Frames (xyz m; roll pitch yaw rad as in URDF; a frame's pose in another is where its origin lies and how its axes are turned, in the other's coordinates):
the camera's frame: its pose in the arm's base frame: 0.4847 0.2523 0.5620 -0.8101 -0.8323 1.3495
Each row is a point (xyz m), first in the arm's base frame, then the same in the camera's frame.
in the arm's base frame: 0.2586 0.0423 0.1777
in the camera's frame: -0.4555 0.1714 0.0778
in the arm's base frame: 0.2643 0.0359 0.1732
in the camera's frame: -0.4622 0.1661 0.0732
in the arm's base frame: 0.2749 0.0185 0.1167
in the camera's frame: -0.5138 0.1760 0.0442
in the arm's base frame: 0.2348 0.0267 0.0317
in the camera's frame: -0.5772 0.2453 0.0348
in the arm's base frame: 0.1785 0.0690 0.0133
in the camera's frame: -0.5714 0.3140 0.0580
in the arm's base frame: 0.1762 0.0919 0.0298
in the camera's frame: -0.5445 0.3226 0.0598
